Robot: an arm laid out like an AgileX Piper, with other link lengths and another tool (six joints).
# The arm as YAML. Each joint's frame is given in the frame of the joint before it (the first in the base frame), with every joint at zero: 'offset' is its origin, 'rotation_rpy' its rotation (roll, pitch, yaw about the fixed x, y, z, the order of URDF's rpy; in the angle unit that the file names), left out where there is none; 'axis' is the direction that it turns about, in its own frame. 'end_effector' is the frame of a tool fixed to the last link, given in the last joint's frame.
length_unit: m
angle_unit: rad
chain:
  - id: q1
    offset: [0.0, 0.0, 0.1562]
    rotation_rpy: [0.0, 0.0, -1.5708]
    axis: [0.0, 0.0, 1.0]
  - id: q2
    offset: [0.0, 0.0, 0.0]
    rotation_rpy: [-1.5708, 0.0, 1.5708]
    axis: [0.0, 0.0, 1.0]
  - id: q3
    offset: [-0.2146, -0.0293, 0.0]
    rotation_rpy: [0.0, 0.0, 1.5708]
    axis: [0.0, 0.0, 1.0]
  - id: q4
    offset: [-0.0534, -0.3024, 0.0]
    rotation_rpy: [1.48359, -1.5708, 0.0]
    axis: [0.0, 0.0, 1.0]
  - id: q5
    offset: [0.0, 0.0, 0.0]
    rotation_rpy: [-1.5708, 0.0, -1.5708]
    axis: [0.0, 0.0, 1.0]
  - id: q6
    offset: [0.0, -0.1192, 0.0]
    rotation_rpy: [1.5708, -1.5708, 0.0]
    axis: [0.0, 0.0, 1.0]
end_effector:
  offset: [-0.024, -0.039, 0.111]
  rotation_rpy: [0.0, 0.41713, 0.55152]
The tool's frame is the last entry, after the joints.
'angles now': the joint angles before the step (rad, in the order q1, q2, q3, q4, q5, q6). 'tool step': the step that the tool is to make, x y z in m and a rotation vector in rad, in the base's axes. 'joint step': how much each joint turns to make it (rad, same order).
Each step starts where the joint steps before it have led.
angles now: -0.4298, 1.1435, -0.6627, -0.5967, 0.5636, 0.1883
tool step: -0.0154, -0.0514, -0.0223, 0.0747, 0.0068, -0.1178
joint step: -0.2038, 0.1832, -0.1153, 0.1536, -0.0725, -0.1546
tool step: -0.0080, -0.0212, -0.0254, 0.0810, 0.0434, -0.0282
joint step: -0.0927, 0.1484, -0.0958, 0.1510, 0.0036, -0.1698
